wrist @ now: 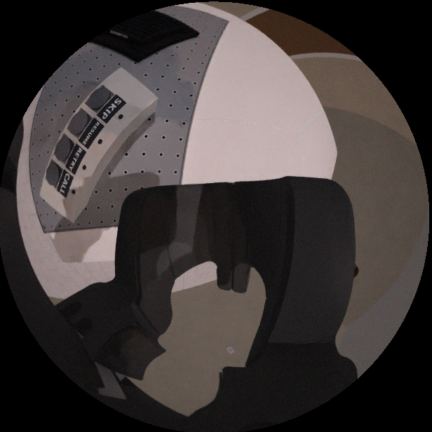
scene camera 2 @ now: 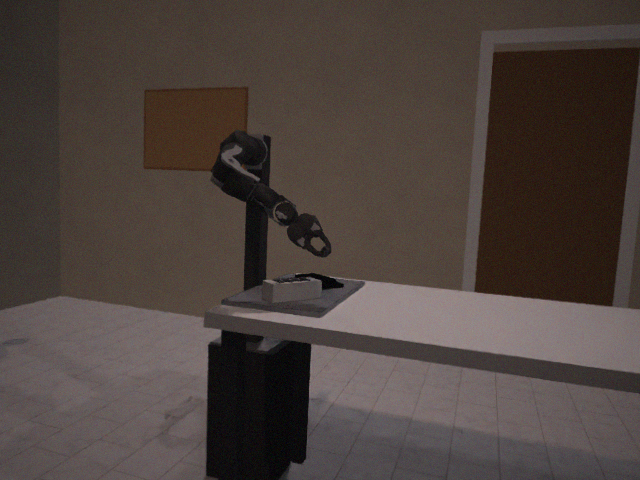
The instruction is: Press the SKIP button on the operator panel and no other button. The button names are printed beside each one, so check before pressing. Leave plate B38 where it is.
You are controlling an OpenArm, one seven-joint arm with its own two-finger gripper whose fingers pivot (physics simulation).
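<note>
The operator panel (scene camera 2: 292, 290) (wrist: 131, 90) is a pale box with four round dark buttons in a row. In the wrist view the labels read SKIP, RESUME, RETRY and CALL. The SKIP button (wrist: 99, 97) is at the upper end of the row, beside its label. Plate B38 (scene camera 2: 330, 281) (wrist: 145, 36) seems to be the black ribbed item beyond the panel; its printed tag is too small to read. My gripper (scene camera 2: 324, 253) (wrist: 237, 238) is shut with its fingertips together, holding nothing. It hangs above the panel and plate, apart from both.
The panel and black plate rest on a grey perforated board (scene camera 2: 310, 311) (wrist: 172, 135) at the end of the white table (scene camera 2: 465, 325) (wrist: 250, 100). The robot's dark post (scene camera 2: 255, 248) stands behind them. A brown door (scene camera 2: 558, 175) is in the back wall.
</note>
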